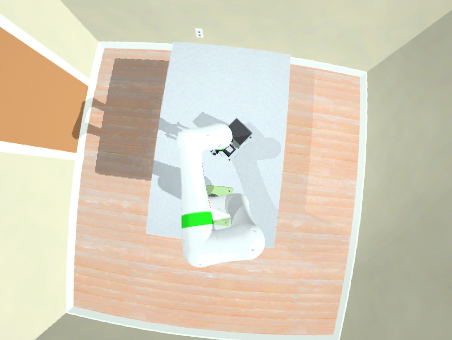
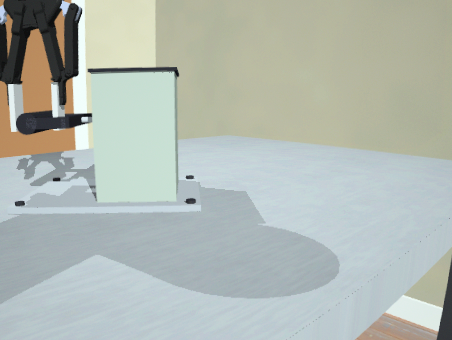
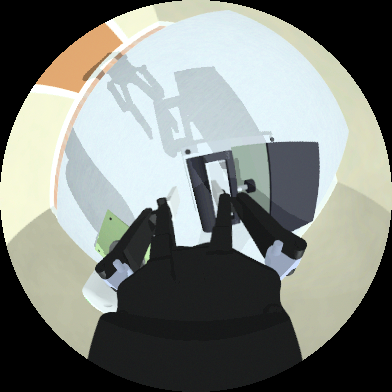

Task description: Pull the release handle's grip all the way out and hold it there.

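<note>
The release handle's dark grip (image 2: pixel 27 123) (image 3: pixel 199 185) is a round bar on a rectangular frame. It stands out from a pale green housing (image 2: pixel 135 135) (image 3: pixel 255 165) with a dark top (image 1: pixel 241 131). A short light shaft (image 2: pixel 86 119) shows between the frame and the housing. My gripper (image 2: pixel 37 122) (image 3: pixel 194 190) points down and is partly open. One finger stands outside the grip bar, and the other reaches into the frame's opening, so the fingers straddle the bar without clamping it. Part of the inner fingertip is hidden by the frame.
The housing stands on a light base plate (image 2: pixel 110 209) with dark bolts at its corners, on the pale table (image 1: pixel 230 85) (image 2: pixel 325 200). A dark knob (image 3: pixel 249 185) sits by the housing. Green plates (image 1: pixel 220 190) (image 3: pixel 107 230) lie near my arm's white base. My arm (image 1: pixel 192 175) reaches over the table.
</note>
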